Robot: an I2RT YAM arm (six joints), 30 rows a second.
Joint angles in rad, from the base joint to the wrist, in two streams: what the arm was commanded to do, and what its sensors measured. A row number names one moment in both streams.
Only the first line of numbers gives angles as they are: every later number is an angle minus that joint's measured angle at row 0.
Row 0, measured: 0.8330, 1.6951, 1.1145, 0.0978, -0.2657, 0.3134
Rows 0 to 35, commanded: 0.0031, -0.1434, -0.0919, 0.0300, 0.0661, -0.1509; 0.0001, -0.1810, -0.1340, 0.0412, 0.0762, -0.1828; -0.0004, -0.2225, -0.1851, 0.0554, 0.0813, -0.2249; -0.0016, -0.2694, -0.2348, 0.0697, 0.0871, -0.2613; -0.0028, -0.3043, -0.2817, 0.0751, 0.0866, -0.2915; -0.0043, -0.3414, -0.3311, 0.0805, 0.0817, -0.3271; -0.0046, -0.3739, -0.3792, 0.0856, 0.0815, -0.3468; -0.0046, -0.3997, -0.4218, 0.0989, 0.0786, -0.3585; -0.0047, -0.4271, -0.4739, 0.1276, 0.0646, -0.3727; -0.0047, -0.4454, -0.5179, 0.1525, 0.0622, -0.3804; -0.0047, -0.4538, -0.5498, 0.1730, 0.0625, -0.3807; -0.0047, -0.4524, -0.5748, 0.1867, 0.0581, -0.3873; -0.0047, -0.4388, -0.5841, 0.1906, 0.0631, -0.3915; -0.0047, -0.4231, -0.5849, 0.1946, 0.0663, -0.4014; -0.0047, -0.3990, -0.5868, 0.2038, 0.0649, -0.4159; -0.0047, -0.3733, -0.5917, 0.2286, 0.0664, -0.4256; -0.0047, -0.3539, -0.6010, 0.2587, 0.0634, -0.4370; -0.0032, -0.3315, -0.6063, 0.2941, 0.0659, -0.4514; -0.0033, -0.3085, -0.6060, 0.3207, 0.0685, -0.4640; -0.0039, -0.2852, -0.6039, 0.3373, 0.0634, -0.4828; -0.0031, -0.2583, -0.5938, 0.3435, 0.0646, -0.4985; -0.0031, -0.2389, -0.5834, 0.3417, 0.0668, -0.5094; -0.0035, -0.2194, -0.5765, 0.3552, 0.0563, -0.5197; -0.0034, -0.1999, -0.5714, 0.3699, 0.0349, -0.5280; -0.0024, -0.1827, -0.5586, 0.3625, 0.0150, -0.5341; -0.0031, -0.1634, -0.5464, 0.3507, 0.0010, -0.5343; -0.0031, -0.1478, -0.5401, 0.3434, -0.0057, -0.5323; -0.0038, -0.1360, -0.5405, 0.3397, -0.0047, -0.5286; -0.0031, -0.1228, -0.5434, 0.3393, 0.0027, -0.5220; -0.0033, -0.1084, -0.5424, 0.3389, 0.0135, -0.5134; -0.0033, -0.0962, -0.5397, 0.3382, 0.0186, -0.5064; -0.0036, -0.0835, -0.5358, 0.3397, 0.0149, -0.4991; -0.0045, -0.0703, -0.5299, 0.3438, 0.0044, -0.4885; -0.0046, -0.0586, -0.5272, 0.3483, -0.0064, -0.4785; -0.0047, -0.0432, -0.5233, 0.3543, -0.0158, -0.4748; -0.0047, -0.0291, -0.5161, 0.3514, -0.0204, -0.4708
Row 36, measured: -0.0023, -0.0645, -0.5444, 0.3235, 0.0149, -0.4769
